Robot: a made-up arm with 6 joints. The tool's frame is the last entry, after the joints.
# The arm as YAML. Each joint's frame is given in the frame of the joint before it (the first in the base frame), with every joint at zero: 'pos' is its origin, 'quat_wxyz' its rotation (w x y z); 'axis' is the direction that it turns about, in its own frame. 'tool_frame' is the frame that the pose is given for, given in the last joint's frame.
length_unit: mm
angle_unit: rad
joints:
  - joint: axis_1
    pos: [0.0, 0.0, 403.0]
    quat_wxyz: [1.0, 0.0, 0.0, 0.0]
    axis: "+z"
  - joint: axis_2
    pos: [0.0, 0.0, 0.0]
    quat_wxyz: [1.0, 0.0, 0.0, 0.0]
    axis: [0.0, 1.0, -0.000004]
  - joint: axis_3
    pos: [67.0, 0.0, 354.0]
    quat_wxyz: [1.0, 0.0, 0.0, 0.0]
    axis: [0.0, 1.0, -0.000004]
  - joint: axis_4
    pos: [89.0, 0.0, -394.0]
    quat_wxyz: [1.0, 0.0, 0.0, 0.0]
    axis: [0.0, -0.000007, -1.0]
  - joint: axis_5
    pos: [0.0, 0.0, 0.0]
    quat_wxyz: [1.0, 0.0, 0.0, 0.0]
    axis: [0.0, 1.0, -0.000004]
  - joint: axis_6
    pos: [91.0, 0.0, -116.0]
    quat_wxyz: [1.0, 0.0, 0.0, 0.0]
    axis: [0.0, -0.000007, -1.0]
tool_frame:
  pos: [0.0, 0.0, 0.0]
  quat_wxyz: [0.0, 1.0, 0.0, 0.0]
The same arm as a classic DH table. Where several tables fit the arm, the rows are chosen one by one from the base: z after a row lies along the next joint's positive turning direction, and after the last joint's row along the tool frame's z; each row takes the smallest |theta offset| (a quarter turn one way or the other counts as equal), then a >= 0, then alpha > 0; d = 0 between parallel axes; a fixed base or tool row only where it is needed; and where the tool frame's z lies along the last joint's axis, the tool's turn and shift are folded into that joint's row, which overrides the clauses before.
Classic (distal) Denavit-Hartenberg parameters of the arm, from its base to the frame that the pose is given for. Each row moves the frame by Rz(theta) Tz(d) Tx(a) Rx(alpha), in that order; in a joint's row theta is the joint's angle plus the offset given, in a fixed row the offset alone. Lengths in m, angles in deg.
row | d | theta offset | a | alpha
axis_1 | 0.4030 | 0.00 | 0.0000 | -90.00
axis_2 | 0.0000 | -79.28 | 0.3603 | 0.00
axis_3 | 0.0000 | 79.28 | 0.0890 | -90.00
axis_4 | 0.3940 | 0.00 | 0.0000 | 90.00
axis_5 | 0.0000 | 0.00 | 0.0910 | -90.00
axis_6 | 0.1160 | 0.00 | 0.0000 | 0.00

